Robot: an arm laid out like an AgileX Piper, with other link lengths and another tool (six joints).
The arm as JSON. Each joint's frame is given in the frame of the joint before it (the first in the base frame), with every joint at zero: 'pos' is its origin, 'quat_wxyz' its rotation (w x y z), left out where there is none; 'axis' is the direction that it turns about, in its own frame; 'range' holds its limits. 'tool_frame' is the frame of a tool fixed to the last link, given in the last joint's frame.
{
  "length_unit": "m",
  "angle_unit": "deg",
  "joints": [
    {
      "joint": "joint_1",
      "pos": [
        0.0,
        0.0,
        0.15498
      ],
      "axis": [
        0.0,
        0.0,
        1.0
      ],
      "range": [
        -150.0,
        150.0
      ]
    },
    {
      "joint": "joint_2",
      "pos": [
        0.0,
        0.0,
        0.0
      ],
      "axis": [
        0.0,
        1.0,
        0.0
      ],
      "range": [
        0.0,
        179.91
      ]
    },
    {
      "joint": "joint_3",
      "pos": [
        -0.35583,
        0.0,
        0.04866
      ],
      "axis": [
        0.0,
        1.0,
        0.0
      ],
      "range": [
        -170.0,
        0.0
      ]
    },
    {
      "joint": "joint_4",
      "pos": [
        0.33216,
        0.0,
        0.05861
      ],
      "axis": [
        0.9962,
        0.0,
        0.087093
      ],
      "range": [
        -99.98,
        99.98
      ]
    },
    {
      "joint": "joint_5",
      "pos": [
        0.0,
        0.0,
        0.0
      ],
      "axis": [
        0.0,
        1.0,
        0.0
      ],
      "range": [
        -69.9,
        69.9
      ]
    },
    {
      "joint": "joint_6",
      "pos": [
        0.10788,
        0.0,
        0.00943
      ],
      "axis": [
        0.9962,
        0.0,
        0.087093
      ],
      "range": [
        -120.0,
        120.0
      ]
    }
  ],
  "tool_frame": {
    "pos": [
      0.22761,
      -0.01,
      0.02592
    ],
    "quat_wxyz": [
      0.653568,
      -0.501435,
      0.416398,
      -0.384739
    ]
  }
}
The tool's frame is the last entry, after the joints.
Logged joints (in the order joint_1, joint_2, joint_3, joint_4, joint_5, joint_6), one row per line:
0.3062 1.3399 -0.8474 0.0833 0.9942 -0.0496
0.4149 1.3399 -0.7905 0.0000 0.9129 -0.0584
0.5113 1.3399 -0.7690 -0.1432 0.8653 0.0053
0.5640 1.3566 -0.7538 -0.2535 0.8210 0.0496
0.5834 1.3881 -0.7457 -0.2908 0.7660 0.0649
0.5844 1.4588 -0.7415 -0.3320 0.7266 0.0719
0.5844 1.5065 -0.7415 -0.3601 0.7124 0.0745
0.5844 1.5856 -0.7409 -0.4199 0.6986 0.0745
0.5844 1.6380 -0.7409 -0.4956 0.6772 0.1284
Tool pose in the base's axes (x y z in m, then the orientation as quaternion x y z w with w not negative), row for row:
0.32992 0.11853 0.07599 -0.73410 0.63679 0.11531 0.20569
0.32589 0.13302 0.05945 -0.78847 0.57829 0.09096 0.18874
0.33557 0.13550 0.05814 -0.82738 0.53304 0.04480 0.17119
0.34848 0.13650 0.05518 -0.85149 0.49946 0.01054 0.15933
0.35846 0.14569 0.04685 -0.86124 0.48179 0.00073 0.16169
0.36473 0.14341 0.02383 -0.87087 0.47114 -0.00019 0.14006
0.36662 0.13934 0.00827 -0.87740 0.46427 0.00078 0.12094
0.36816 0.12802 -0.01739 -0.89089 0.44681 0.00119 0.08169
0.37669 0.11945 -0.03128 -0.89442 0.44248 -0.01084 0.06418
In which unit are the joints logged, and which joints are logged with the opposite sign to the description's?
The joints are logged in radians. Opposite sign: none.
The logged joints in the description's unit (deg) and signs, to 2 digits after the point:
17.54 76.77 -48.55 4.77 56.96 -2.84
23.77 76.77 -45.29 0.00 52.31 -3.35
29.30 76.77 -44.06 -8.20 49.58 0.30
32.31 77.73 -43.19 -14.52 47.04 2.84
33.43 79.53 -42.73 -16.66 43.89 3.72
33.48 83.58 -42.48 -19.02 41.63 4.12
33.48 86.32 -42.48 -20.63 40.82 4.27
33.48 90.85 -42.45 -24.06 40.03 4.27
33.48 93.85 -42.45 -28.40 38.80 7.36

